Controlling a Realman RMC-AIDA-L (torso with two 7-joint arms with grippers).
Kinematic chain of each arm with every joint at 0, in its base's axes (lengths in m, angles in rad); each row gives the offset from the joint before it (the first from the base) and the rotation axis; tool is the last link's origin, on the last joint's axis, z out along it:
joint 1: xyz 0 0 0.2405 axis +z
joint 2: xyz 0 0 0 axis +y
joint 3: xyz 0 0 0.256 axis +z
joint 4: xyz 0 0 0 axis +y
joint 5: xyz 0 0 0.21 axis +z
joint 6: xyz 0 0 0 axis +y
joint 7: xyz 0 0 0.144 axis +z
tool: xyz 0 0 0
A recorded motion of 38 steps. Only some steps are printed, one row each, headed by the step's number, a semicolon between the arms.
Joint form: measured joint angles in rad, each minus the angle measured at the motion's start. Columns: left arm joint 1, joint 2, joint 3, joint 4, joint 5, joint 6, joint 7; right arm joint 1, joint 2, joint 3, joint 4, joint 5, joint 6, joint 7.
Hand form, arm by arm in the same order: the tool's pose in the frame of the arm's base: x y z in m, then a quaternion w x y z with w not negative. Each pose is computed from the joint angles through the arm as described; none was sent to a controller.
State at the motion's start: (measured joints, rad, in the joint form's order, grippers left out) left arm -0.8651 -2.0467 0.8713 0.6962 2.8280 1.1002 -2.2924; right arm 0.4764 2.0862 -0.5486 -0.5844 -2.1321 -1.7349 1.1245
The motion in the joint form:
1: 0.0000 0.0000 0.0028 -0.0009 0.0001 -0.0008 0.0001; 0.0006 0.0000 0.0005 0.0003 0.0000 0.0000 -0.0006
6: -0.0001 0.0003 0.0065 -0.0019 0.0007 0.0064 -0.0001; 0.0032 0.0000 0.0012 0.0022 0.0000 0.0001 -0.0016
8: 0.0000 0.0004 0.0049 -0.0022 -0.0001 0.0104 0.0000; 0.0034 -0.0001 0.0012 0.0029 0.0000 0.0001 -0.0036
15: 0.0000 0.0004 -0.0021 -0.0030 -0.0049 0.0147 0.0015; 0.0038 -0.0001 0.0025 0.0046 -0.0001 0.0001 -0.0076
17: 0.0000 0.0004 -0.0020 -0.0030 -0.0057 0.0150 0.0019; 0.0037 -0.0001 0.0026 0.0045 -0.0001 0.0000 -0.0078
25: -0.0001 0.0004 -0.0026 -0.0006 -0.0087 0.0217 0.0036; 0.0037 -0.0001 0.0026 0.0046 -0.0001 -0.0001 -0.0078
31: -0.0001 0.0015 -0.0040 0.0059 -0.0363 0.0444 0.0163; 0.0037 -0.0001 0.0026 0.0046 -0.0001 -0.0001 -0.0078
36: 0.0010 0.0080 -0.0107 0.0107 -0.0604 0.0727 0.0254; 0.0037 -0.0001 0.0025 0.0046 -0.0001 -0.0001 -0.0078
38: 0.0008 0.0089 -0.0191 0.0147 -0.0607 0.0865 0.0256; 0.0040 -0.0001 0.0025 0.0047 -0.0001 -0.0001 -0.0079
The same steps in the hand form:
1: -0.2537 0.4347 0.0107 0.28147 -0.87221 -0.37386 0.14229; 0.2811 0.2842 -0.0079 0.09045 -0.94929 0.14856 0.26190
6: -0.2538 0.4336 0.0100 0.27771 -0.87295 -0.37388 0.14506; 0.2804 0.2847 -0.0082 0.09002 -0.94930 0.14759 0.26256
8: -0.2539 0.4331 0.0098 0.27588 -0.87301 -0.37520 0.14482; 0.2804 0.2847 -0.0082 0.09009 -0.94941 0.14677 0.26260
15: -0.2538 0.4326 0.0097 0.27368 -0.87292 -0.37840 0.14116; 0.2804 0.2847 -0.0084 0.09057 -0.94943 0.14543 0.26310
17: -0.2537 0.4326 0.0096 0.27343 -0.87306 -0.37835 0.14092; 0.2804 0.2847 -0.0084 0.09064 -0.94944 0.14535 0.26311
25: -0.2529 0.4322 0.0096 0.27097 -0.87389 -0.37849 0.14012; 0.2804 0.2846 -0.0084 0.09057 -0.94943 0.14537 0.26316
31: -0.2489 0.4311 0.0088 0.26016 -0.87863 -0.37845 0.13075; 0.2804 0.2846 -0.0084 0.09057 -0.94943 0.14537 0.26316
36: -0.2468 0.4297 0.0106 0.24958 -0.88125 -0.38225 0.12243; 0.2804 0.2846 -0.0084 0.09053 -0.94944 0.14536 0.26314
38: -0.2465 0.4288 0.0118 0.24598 -0.88113 -0.38539 0.12071; 0.2803 0.2847 -0.0084 0.09048 -0.94946 0.14520 0.26317

